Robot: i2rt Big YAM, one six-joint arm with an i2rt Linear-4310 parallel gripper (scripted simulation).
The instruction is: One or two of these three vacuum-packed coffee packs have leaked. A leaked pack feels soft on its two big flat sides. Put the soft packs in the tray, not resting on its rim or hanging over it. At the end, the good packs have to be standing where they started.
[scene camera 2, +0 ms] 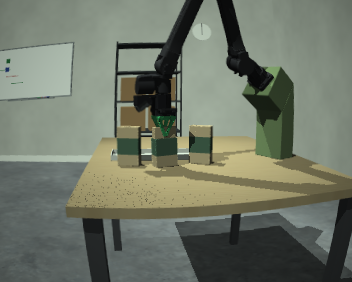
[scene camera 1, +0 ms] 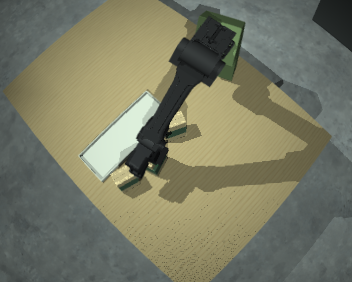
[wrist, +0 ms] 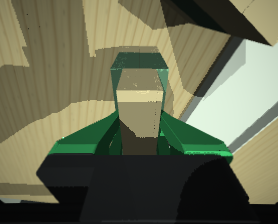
Scene:
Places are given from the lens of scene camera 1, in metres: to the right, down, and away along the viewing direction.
pale tray (scene camera 1: 114, 145): -0.25, 0.02, 1.44

